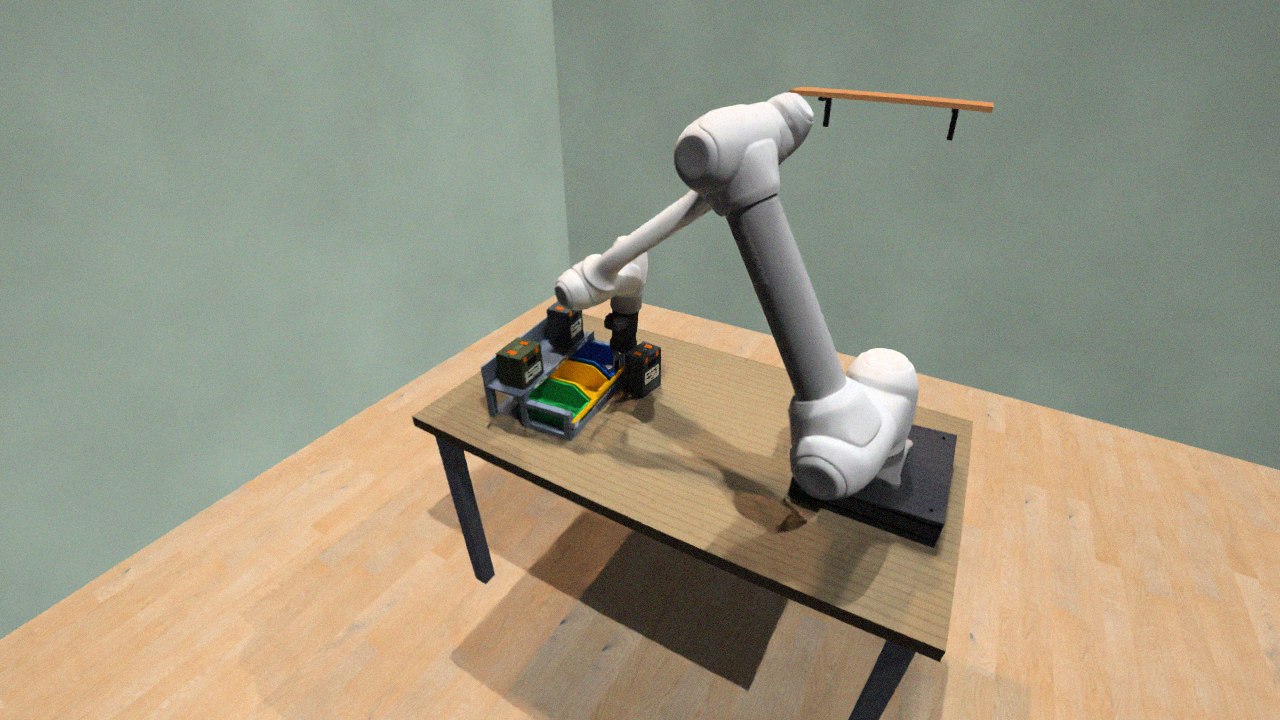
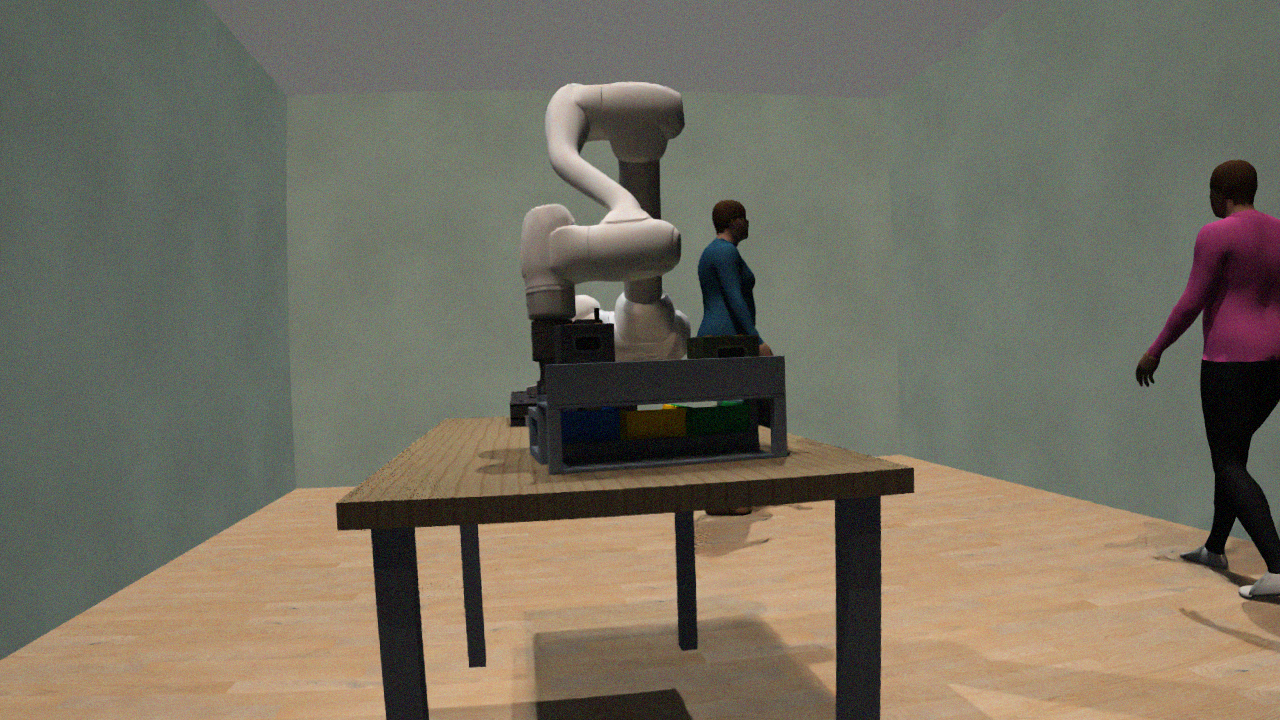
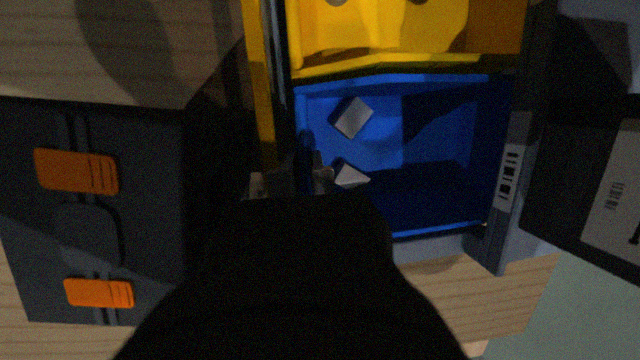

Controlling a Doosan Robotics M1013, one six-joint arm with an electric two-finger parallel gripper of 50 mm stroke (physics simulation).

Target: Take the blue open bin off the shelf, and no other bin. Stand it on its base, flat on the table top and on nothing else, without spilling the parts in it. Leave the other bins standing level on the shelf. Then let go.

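Places are measured from the arm's base along level axes (x left, y back, z up), in metres.
Where they show: gripper, fingertip midpoint: (image 1: 618,370) (image 3: 305,164).
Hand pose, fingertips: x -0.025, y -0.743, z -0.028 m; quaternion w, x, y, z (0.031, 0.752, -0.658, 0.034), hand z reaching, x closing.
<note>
After its pixels a point has its place.
The blue open bin (image 1: 597,356) {x -0.054, y -0.841, z -0.023 m} (image 2: 590,423) {x 0.004, y -0.904, z -0.001 m} (image 3: 440,145) {x -0.003, y -0.882, z -0.051 m} is at one end of the row on the shelf (image 1: 547,429) {x 0.284, y -0.756, z -0.051 m} (image 2: 662,380) {x 0.112, y -0.980, z 0.066 m} (image 3: 492,245) {x -0.061, y -0.868, z 0.038 m}. It looks near level and slightly raised against the yellow bin; its underside is hidden. Two grey parts show inside, one block (image 3: 353,117) {x 0.015, y -0.781, z -0.034 m} and one by the front wall (image 3: 351,176) {x -0.036, y -0.785, z -0.034 m}. My gripper (image 1: 619,360) {x -0.025, y -0.743, z -0.028 m} (image 3: 305,164) {x -0.025, y -0.743, z -0.028 m} points down and is shut on the bin's front wall. The yellow bin (image 1: 577,376) {x 0.058, y -0.833, z -0.034 m} (image 2: 653,422) {x 0.107, y -0.890, z -0.005 m} (image 3: 380,30) {x 0.091, y -0.803, z -0.057 m} stands beside it, then the green bin (image 1: 559,400) {x 0.168, y -0.812, z -0.048 m} (image 2: 720,418) {x 0.222, y -0.875, z -0.005 m}; both look level.
A dark case (image 1: 642,371) {x 0.009, y -0.632, z 0.026 m} (image 3: 90,225) {x -0.031, y -0.662, z 0.066 m} stands on the table (image 1: 716,501) {x 0.263, y -0.266, z -0.066 m} close in front of the shelf. Another dark case (image 1: 564,326) {x 0.036, y -0.887, z 0.111 m} (image 2: 586,342) {x 0.001, y -0.953, z 0.128 m} and a green case (image 1: 519,362) {x 0.270, y -0.842, z 0.123 m} (image 2: 722,346) {x 0.218, y -0.929, z 0.114 m} stand on the upper board. A yellow front rail (image 3: 255,75) {x 0.033, y -0.707, z -0.001 m} passes by the fingers.
</note>
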